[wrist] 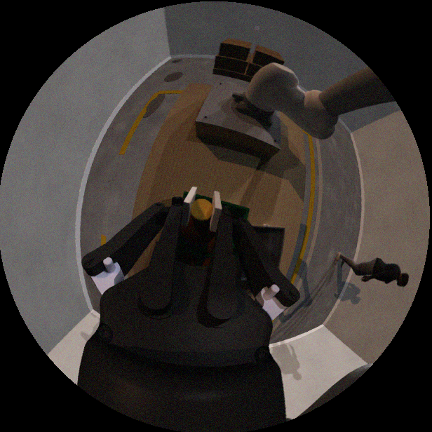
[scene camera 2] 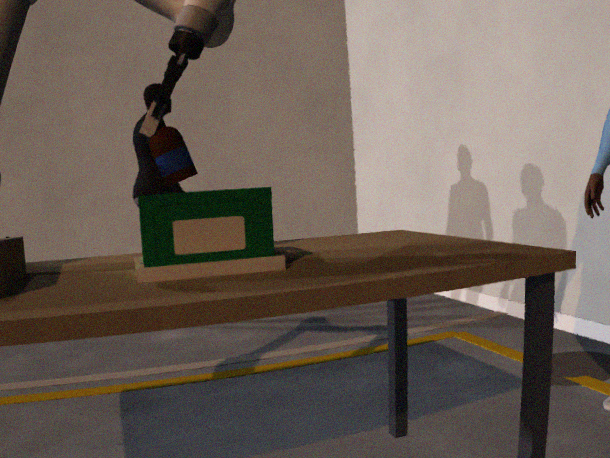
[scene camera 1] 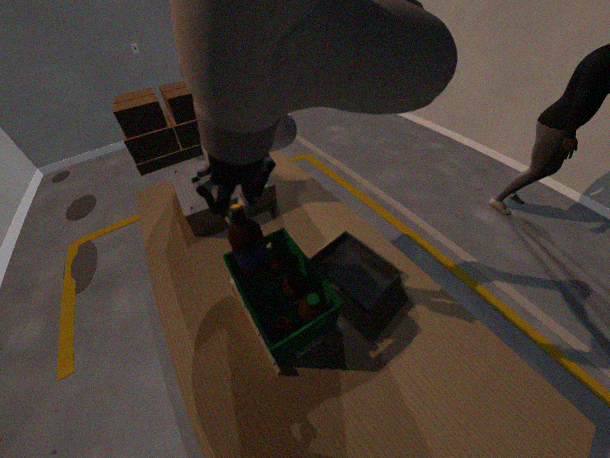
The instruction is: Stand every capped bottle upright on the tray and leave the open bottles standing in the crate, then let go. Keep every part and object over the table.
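Places are measured from the arm's base along level axes (x ahead, y left, z up), in metres.
Pixels of known places: gripper, fingertip midpoint: point(scene camera 2: 146, 133) point(scene camera 1: 235, 216).
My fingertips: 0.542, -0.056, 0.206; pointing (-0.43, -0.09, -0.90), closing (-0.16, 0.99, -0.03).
Behind a point stands the place of what it marks, as x, y, z.
My gripper point(scene camera 1: 237, 209) {0.542, -0.057, 0.206} point(scene camera 2: 150, 124) {0.542, -0.057, 0.206} point(wrist: 203, 197) is shut on the neck of a brown bottle point(scene camera 1: 246, 235) {0.611, -0.050, 0.209} point(scene camera 2: 173, 152) {0.599, -0.086, 0.161} with a blue label. Its orange-yellow cap point(wrist: 201, 209) shows between the fingertips. The bottle hangs tilted, its base above the rim of the green crate point(scene camera 1: 306, 332) {0.784, -0.001, 0.021} point(scene camera 2: 205, 202) {0.659, -0.105, 0.054} in scene camera 2. Inside the crate stand a green-capped bottle point(scene camera 1: 313, 300) {0.738, 0.040, 0.065}, a bottle with a ring-like open mouth point(scene camera 1: 283, 322) {0.753, -0.042, 0.064} and another brown bottle point(scene camera 1: 291, 286) {0.664, 0.018, 0.026}; darkness hides further detail. The dark tray point(scene camera 1: 360, 270) {0.659, 0.274, -0.093} point(wrist: 270, 229) lies beside the crate, and no bottle shows on it.
A grey block point(scene camera 1: 186, 192) {0.090, -0.190, 0.009} point(wrist: 235, 120) stands on the wooden table point(scene camera 1: 390, 400) {1.004, 0.120, -0.098} point(scene camera 2: 350, 290) {0.890, -0.323, -0.110} point(wrist: 200, 175) behind the crate. Wooden boxes point(scene camera 1: 142, 117) point(wrist: 234, 52) are beyond it. A person point(scene camera 1: 560, 120) point(wrist: 380, 267) is on the floor past the table.
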